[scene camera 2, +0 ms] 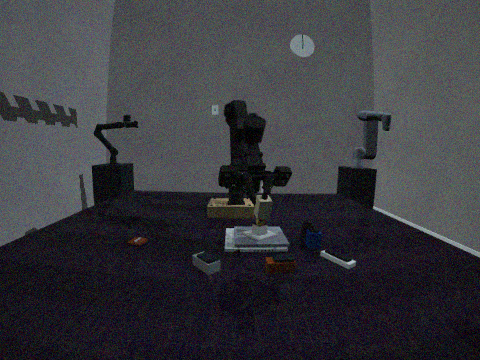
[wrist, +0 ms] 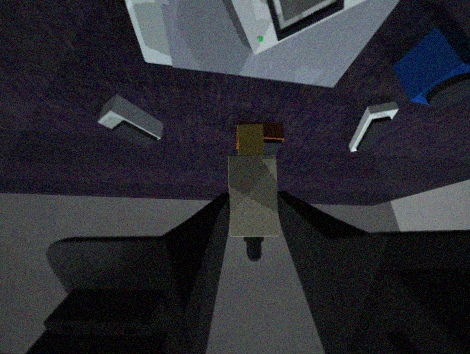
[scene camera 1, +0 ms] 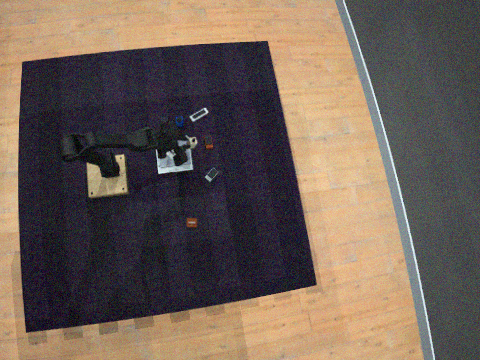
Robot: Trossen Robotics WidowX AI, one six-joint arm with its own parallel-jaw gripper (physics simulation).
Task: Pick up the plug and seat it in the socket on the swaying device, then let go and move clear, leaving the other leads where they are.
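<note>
The plug [scene camera 1: 192, 142] [scene camera 2: 263, 209] [wrist: 253, 200], a beige block with a brass-yellow tip, is held upright above the mat. My gripper [scene camera 1: 185, 142] [scene camera 2: 262, 195] [wrist: 253, 198] is shut on it. The device [scene camera 1: 175, 169] [scene camera 2: 230, 246] [wrist: 200, 52] is a pale grey stacked slab with a raised white block. Its dark-rimmed socket [wrist: 311, 22] is partly cut off at the top of the wrist view, with a green dot beside it. There, the plug's tip points away from the socket and stands apart from it. The arm hides part of the device in scene camera 1.
Around the device lie a grey holder [scene camera 1: 212, 174] [scene camera 2: 206, 262] [wrist: 132, 117], an orange holder [scene camera 1: 209, 143] [scene camera 2: 280, 265] [wrist: 273, 131], a white holder [scene camera 1: 199, 114] [scene camera 2: 330, 258] [wrist: 369, 116] and a blue holder [scene camera 1: 180, 120] [scene camera 2: 313, 240] [wrist: 425, 65]. A flat orange piece [scene camera 1: 192, 223] [scene camera 2: 138, 241] lies farther off.
</note>
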